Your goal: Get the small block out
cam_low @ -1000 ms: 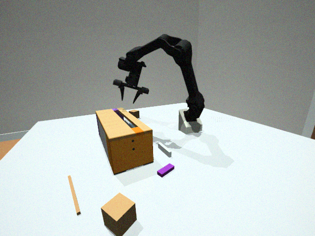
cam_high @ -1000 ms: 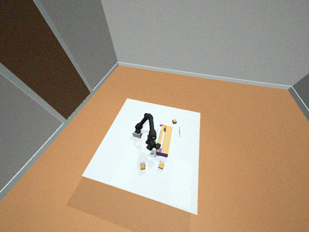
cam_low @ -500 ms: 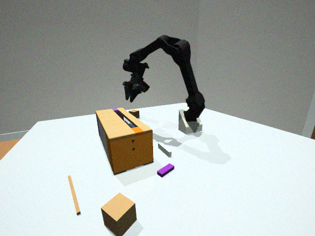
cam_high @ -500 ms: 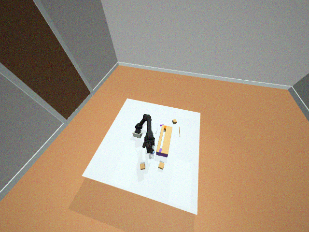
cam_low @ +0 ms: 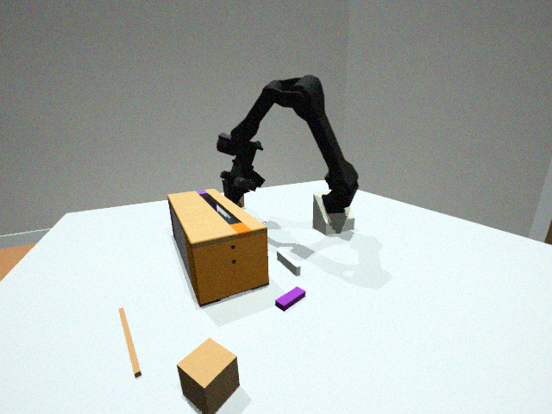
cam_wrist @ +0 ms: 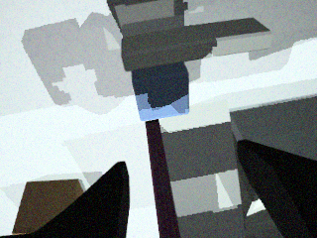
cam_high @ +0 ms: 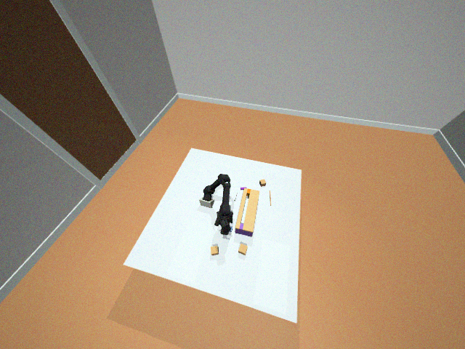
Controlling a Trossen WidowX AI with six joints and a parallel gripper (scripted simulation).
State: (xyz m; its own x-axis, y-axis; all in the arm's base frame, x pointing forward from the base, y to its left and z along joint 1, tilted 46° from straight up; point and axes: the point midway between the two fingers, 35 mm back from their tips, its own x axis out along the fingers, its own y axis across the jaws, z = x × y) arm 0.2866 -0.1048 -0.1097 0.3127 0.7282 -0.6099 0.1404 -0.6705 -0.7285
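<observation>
Now: gripper tip 10 mm past the blue block and 60 mm above it. The rest, counted from my gripper tip: thin wooden stick 240 mm ahead, 430 mm to the left, 70 mm below; tan cube 130 mm ahead, 550 mm to the left, 50 mm below; box 50 mm ahead, 180 mm to the left, 10 mm below.
</observation>
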